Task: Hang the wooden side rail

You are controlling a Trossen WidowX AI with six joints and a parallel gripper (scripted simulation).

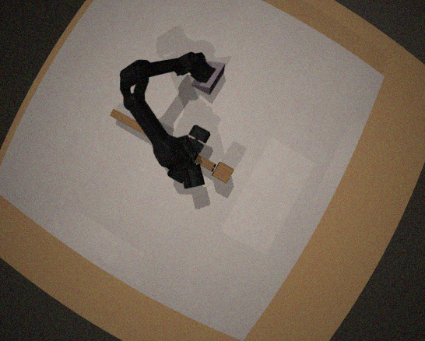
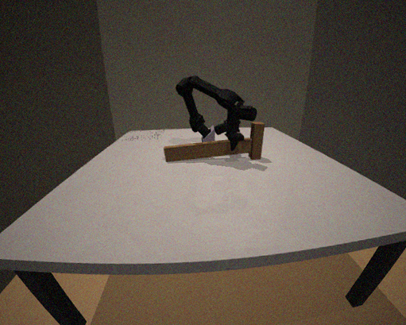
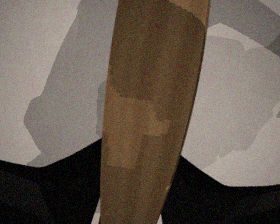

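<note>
Right now the headboard post is 120 mm to the left of my gripper tip, 40 mm above it and 10 mm behind it.
</note>
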